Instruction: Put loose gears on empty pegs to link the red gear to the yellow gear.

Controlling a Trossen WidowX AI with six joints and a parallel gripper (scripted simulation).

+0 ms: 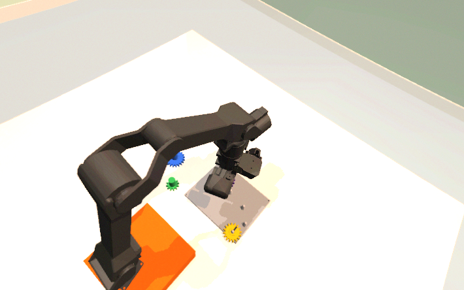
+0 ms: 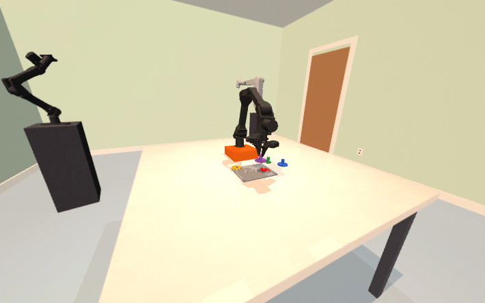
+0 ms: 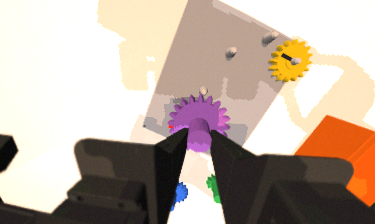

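Right now the grey board is 9 cm below my gripper tip, 3 cm to the right of it and 2 cm behind it. Round my gripper tip: red gear: 8 cm below, 2 cm to the left, 1 cm ahead; then yellow gear: 10 cm behind, 9 cm to the right, 8 cm below; then purple gear: 1 cm below.
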